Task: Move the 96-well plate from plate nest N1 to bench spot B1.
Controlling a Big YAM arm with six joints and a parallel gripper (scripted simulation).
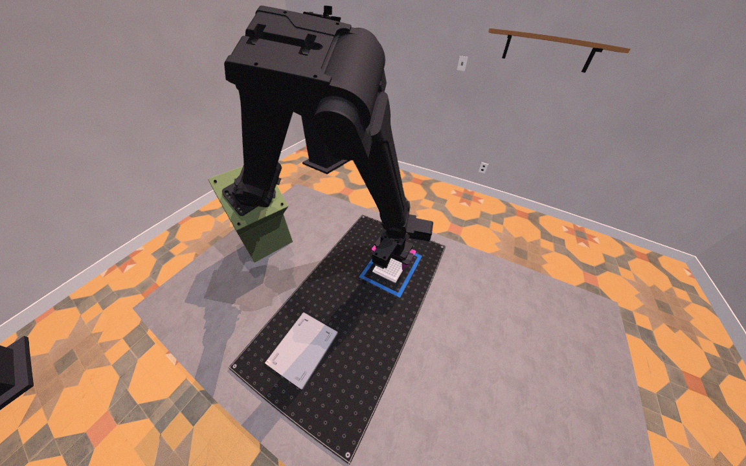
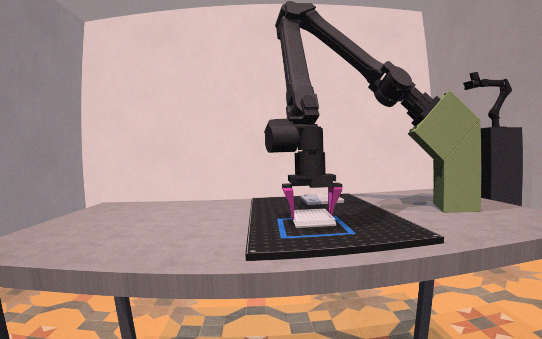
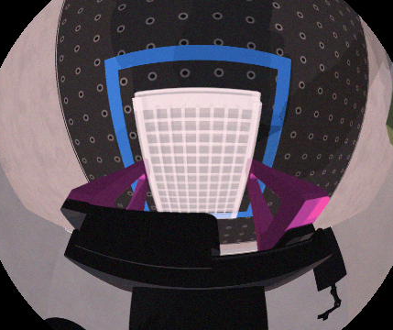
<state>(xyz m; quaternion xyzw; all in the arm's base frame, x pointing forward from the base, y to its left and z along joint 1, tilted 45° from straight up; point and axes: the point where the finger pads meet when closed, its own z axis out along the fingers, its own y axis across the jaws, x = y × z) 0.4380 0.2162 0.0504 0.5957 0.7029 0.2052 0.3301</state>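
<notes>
Now: the white 96-well plate 10 mm below my hand. Round my hand: grey plate nest N1: 50 mm behind, 370 mm to the right, 20 mm below.
</notes>
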